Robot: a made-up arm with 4 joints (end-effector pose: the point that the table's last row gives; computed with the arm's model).
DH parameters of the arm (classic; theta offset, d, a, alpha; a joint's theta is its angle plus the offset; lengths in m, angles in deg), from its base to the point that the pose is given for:
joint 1: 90 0.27 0.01 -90
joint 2: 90 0.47 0.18 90
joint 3: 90 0.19 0.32 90
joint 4: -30.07 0 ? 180
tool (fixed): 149.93 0.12 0 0
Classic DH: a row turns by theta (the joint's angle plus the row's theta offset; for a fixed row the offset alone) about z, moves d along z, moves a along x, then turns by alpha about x.
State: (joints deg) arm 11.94 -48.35 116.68 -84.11
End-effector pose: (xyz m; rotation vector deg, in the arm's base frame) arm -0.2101 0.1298 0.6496 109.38 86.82 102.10
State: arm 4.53 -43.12 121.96 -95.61
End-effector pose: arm -0.1453 0.1745 0.6214 123.58 77.51 96.76
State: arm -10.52 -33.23 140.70 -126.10
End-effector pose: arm 0.0475 0.2067 0.4704 -151.95 -42.45 -72.35
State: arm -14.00 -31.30 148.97 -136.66
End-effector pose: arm 0.1008 0.2010 0.3883 -154.72 -27.90 -59.24
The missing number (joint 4, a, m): -0.2195
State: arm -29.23 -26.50 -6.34 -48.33
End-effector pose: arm -0.4592 0.7304 0.3691 16.80 -21.52 17.27
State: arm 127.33 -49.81 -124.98 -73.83
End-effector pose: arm -0.3364 -0.7025 0.2203 81.89 -96.41 73.42
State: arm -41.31 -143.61 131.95 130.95
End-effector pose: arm -0.0877 0.1110 0.2479 8.77 56.82 -8.17
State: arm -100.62 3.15 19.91 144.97
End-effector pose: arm 0.1554 0.8020 0.3437 12.31 -20.43 112.50
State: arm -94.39 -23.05 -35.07 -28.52
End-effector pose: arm 0.4883 0.6718 0.2338 -21.06 -38.60 -69.89
